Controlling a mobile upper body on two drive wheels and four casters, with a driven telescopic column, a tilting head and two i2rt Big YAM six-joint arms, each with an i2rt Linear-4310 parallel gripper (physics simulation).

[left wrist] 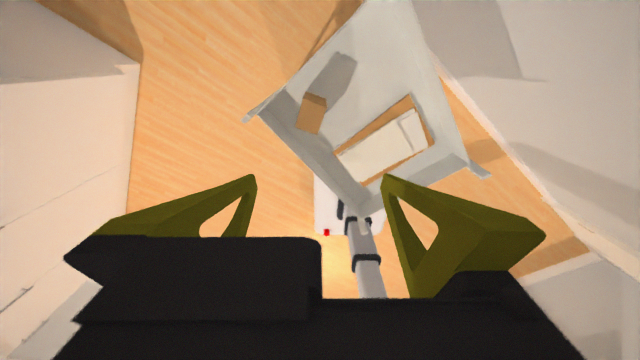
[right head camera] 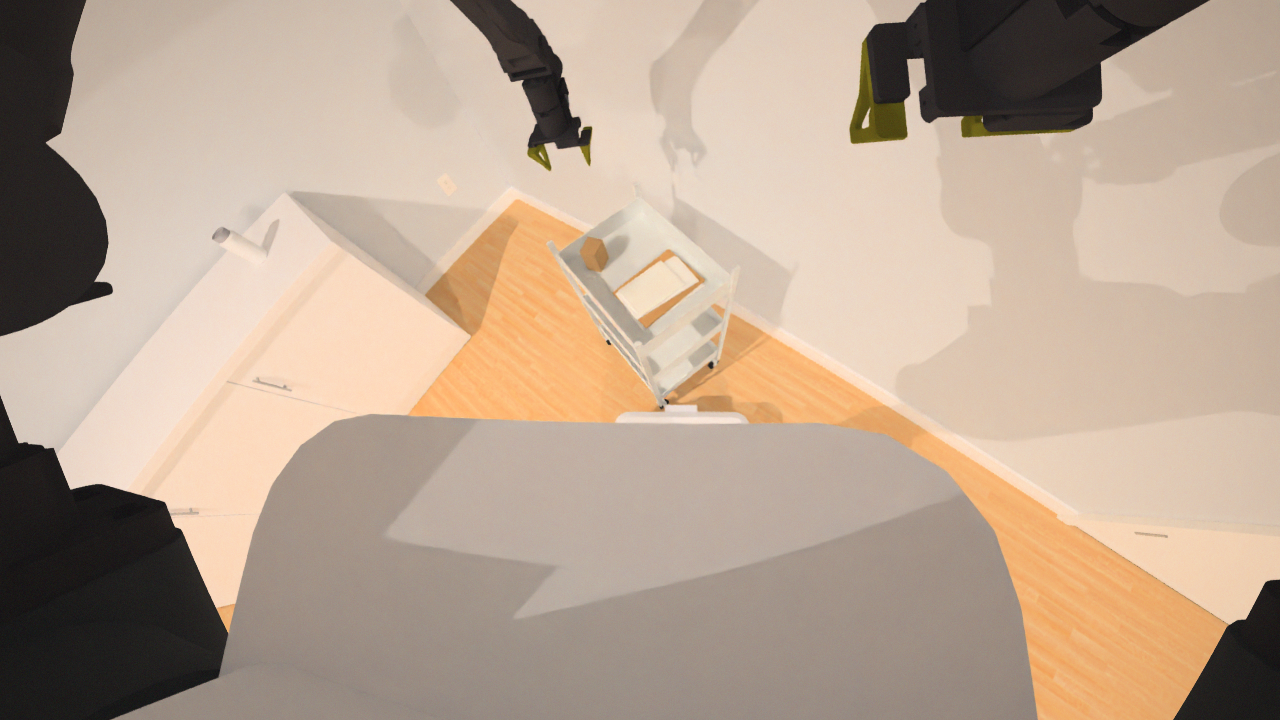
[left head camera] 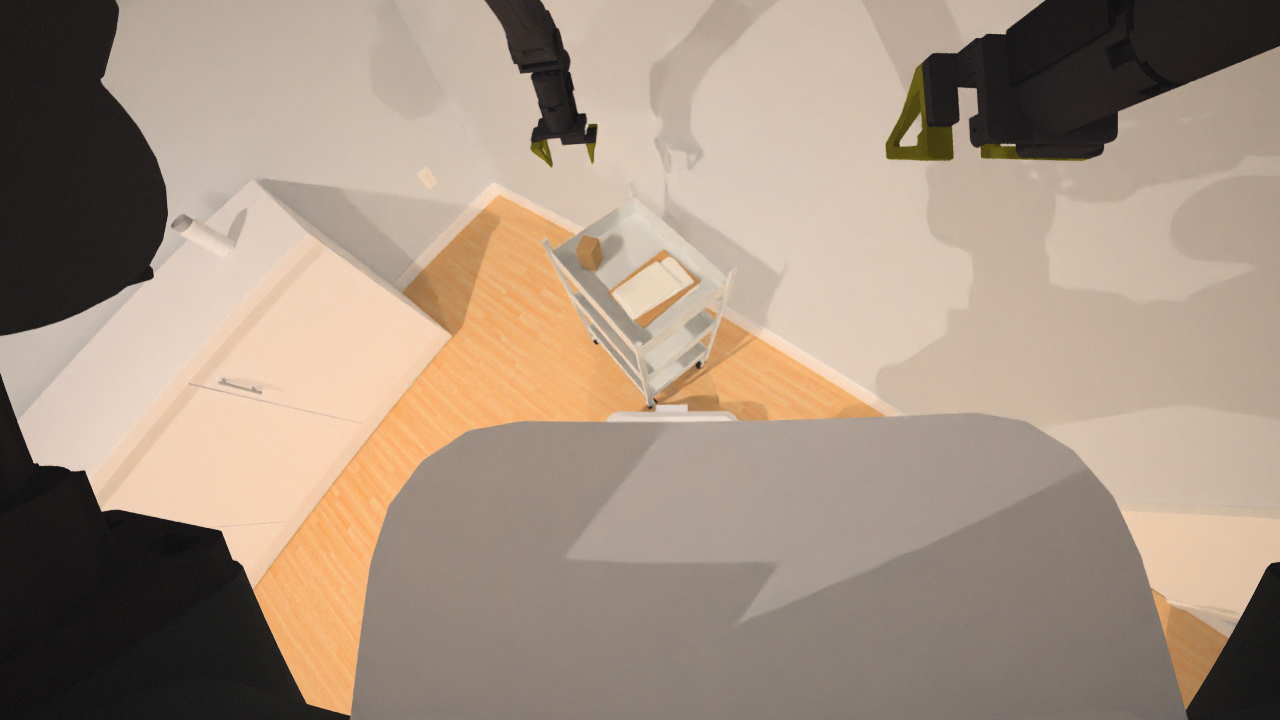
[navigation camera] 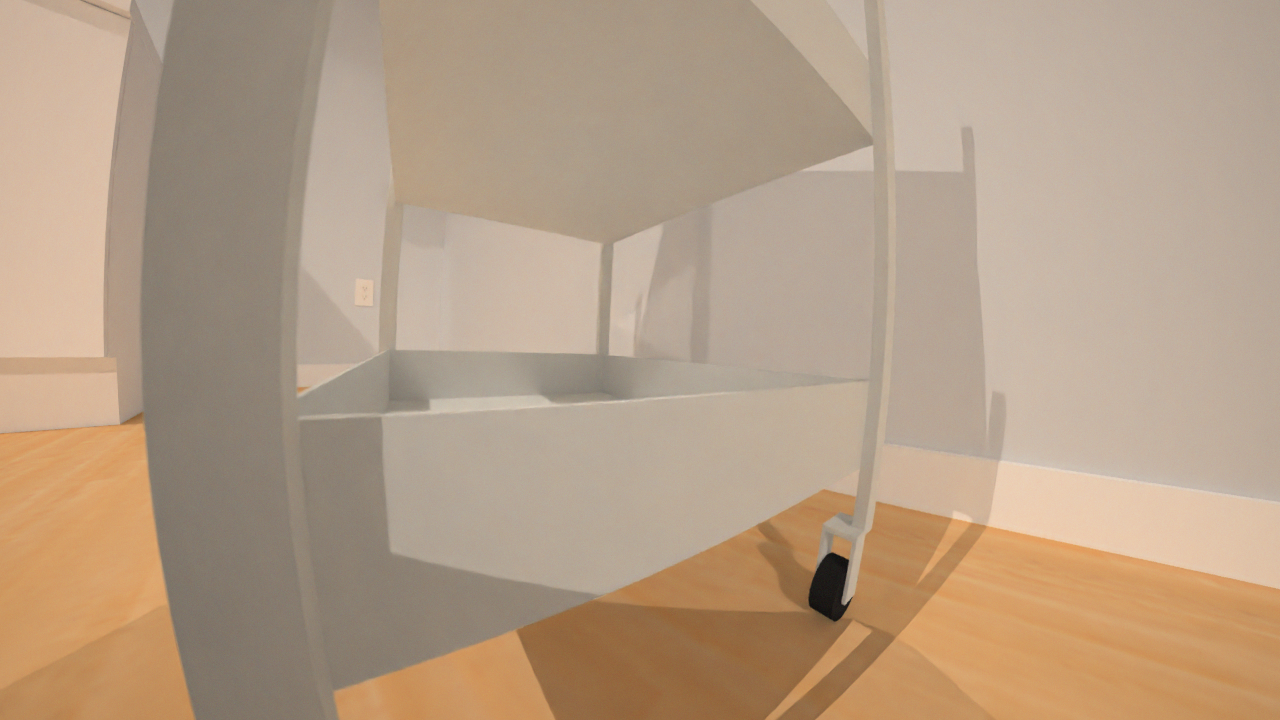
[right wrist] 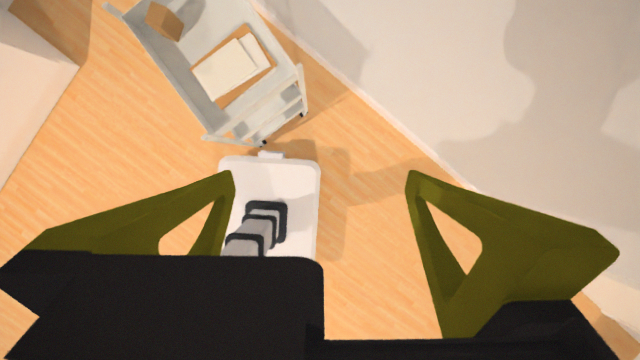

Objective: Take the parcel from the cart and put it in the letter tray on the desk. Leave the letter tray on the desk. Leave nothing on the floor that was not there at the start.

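Frame: origin at the left arm's base, x left, y back, z up, level; millimetres.
Where they show: left gripper, fingertip midpoint: (left wrist: 319, 180) (right head camera: 569, 166) (left head camera: 572, 163); right gripper, fingertip midpoint: (right head camera: 908, 131) (left head camera: 935, 150) (right wrist: 320, 179).
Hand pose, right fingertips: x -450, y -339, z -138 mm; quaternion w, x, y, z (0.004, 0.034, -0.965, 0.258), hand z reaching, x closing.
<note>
Each offset is from my right fingertips to the top centre of the thing. "spot": to the spot under its first point.
The parcel, a small brown box @(dy -380, dx +473, dz -585 mm) (left head camera: 588, 252) (right head camera: 594, 254) (left wrist: 311, 115) (right wrist: 164, 21), stands on the top shelf of the pale grey cart (left head camera: 643, 368) (left wrist: 310, 157) (right wrist: 175, 75) (navigation camera: 581, 474), near one corner. My left gripper (left head camera: 571, 163) (right head camera: 569, 166) (left wrist: 319, 180) is open and empty. In the left wrist view its fingers stand apart below the cart's top shelf in the picture, with the parcel above them. My right gripper (left head camera: 966, 159) (right head camera: 935, 138) (right wrist: 320, 179) is open and empty, away to the right of the cart in the head views. I cannot make out the letter tray or the desk in these views.
A brown board with white papers @(dy -264, dx +297, dz -651 mm) (left head camera: 655, 288) (right head camera: 658, 288) (left wrist: 380, 147) (right wrist: 227, 67) lies beside the parcel on the cart. A pale cabinet @(spot: dy -132, dx +1563, dz -652 mm) (left head camera: 295, 340) (right head camera: 331, 331) with a white cylinder @(dy -384, dx +1731, dz -279 mm) (left head camera: 205, 236) (right head camera: 239, 244) on top stands at the left. Walls rise behind and right of the cart. My white base (right wrist: 295, 185) is close to the cart.
</note>
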